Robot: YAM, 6 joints.
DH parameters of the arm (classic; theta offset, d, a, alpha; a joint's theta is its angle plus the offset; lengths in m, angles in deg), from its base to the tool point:
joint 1: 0 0.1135 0.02 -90
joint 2: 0 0 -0.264 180
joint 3: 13.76 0 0.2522 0
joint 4: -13.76 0 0.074 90
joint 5: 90 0 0 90
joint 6: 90 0.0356 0 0
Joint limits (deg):
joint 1: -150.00..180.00
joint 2: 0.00..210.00
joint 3: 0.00..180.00
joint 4: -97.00..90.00
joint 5: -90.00..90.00
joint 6: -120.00..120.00
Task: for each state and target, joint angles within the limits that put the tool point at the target. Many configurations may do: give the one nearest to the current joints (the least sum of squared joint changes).
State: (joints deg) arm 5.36 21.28 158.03 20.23 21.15 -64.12
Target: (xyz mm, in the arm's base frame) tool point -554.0 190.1 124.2
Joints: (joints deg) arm -20.35 13.05 180.00 38.53 23.98 -64.12
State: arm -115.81 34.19 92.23 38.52 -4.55 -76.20
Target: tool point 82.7 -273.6 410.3
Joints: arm -74.37 70.11 59.78 28.18 -9.58 -76.20
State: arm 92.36 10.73 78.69 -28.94 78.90 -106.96
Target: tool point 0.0 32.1 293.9
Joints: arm 129.11 3.55 38.03 -47.97 34.67 -106.96
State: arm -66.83 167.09 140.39 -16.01 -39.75 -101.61
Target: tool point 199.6 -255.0 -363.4
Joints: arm -55.10 210.00 124.06 -5.40 -30.02 -101.61
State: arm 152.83 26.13 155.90 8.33 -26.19 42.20
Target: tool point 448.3 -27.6 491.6
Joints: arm 178.57 22.95 142.35 0.88 -27.48 42.20
